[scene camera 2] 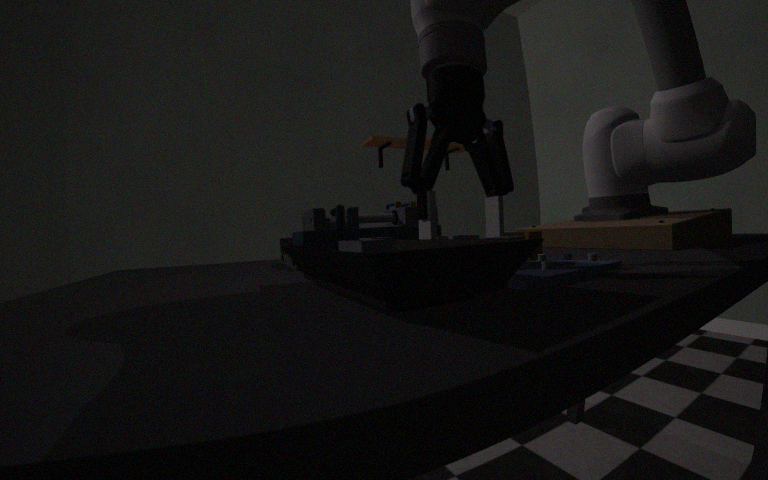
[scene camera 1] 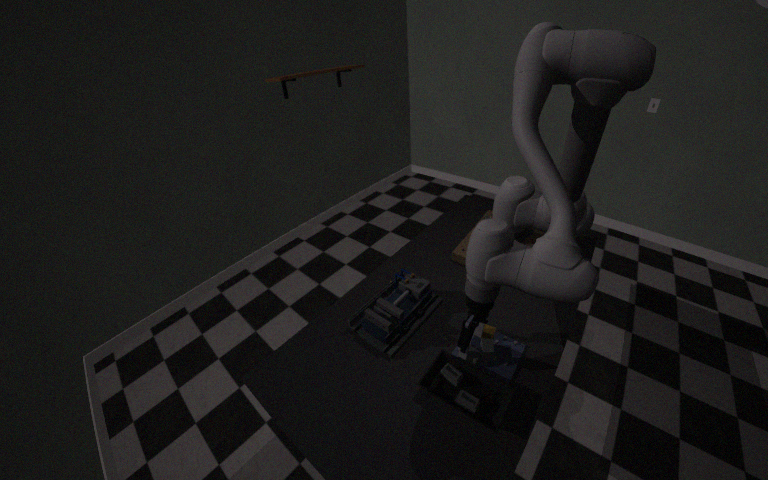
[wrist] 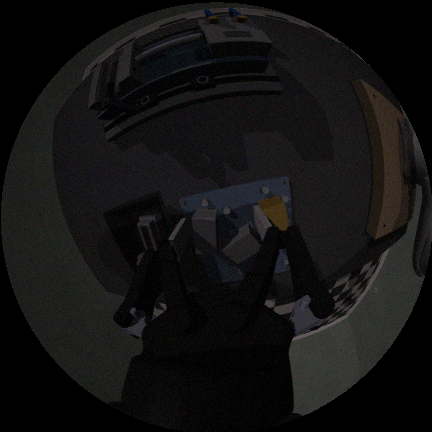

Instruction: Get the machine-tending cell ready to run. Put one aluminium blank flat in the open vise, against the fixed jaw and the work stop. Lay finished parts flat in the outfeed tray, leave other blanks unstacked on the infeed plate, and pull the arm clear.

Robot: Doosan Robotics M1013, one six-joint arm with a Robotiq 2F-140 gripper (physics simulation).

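Where they show: gripper, between the fingertips: (scene camera 1: 470,345) (wrist: 220,220); arm's base, origin of its link: (scene camera 2: 620,217).
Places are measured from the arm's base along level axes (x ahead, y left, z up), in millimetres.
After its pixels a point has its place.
Note:
My gripper (scene camera 1: 461,349) {z -33, x 574, y 247 mm} (scene camera 2: 461,221) (wrist: 220,220) {z -33, x 574, y 247 mm} is open and empty, pointing down, with its pale fingertips apart low over the infeed side. The blue infeed plate (wrist: 235,187) {z -52, x 554, y 203 mm} bears two grey blanks: one blank (wrist: 205,230) {z -16, x 593, y 255 mm} shows between the fingertips, and a tilted-looking blank (wrist: 242,245) {z -21, x 541, y 280 mm} is beside it. Whether they touch is unclear. The dark outfeed tray (scene camera 2: 407,277) {z -34, x 705, y 450 mm} (wrist: 125,220) {z -48, x 755, y 262 mm} holds two grey finished parts (scene camera 1: 451,373) {z -13, x 696, y 277 mm} (scene camera 1: 467,400) {z -13, x 723, y 360 mm}; fingers partly hide them in the wrist view. The vise (scene camera 1: 396,308) {z 36, x 682, y 19 mm} (wrist: 237,42) {z 32, x 552, y 13 mm} stands apart, with its blue bed and rod showing between jaws.
A yellow block (scene camera 1: 488,331) {z -16, x 499, y 258 mm} (wrist: 274,211) {z -16, x 503, y 224 mm} stands on the infeed plate beside the right fingertip. Small pale pegs (wrist: 204,203) {z -44, x 598, y 226 mm} (wrist: 265,190) {z -44, x 511, y 204 mm} rise from the plate. The arm's wooden base board (scene camera 2: 611,232) {z -30, x 220, y 164 mm} (wrist: 382,165) {z -23, x 232, y 106 mm} is to the right. An orange wall shelf (scene camera 1: 317,72) hangs behind.

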